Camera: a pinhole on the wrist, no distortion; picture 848 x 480 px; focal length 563.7 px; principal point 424.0 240.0 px. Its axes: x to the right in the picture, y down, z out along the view. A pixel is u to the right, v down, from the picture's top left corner.
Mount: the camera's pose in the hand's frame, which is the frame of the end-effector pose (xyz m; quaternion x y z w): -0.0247 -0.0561 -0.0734 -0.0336 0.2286 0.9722 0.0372
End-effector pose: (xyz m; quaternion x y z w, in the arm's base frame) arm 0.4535 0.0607 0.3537 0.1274 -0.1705 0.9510 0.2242
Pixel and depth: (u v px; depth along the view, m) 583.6 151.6 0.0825
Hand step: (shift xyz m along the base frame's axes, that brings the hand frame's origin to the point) 0.0458 -0.0113 -0.0212
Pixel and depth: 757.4 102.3 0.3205
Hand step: 0.1405 -0.2883 0.0323
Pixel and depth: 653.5 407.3 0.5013
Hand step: 0.2780 -0.3024 0.2880
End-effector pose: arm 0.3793 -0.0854 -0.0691 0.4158 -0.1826 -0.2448 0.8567
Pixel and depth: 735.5 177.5 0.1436
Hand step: -0.1030 0.0510 0.0338
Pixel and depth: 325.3 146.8 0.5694
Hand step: -0.0885 -0.1339 0.4640
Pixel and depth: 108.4 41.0 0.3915
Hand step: 0.0928 -0.1291 0.3417
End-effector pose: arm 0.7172 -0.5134 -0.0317 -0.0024 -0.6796 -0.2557 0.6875
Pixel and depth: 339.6 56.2 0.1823
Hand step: -0.0337 0.0902 0.0304
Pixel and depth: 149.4 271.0 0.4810
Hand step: -0.3281 0.1782 0.2426
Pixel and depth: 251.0 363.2 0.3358
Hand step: -0.2446 0.0943 0.0798
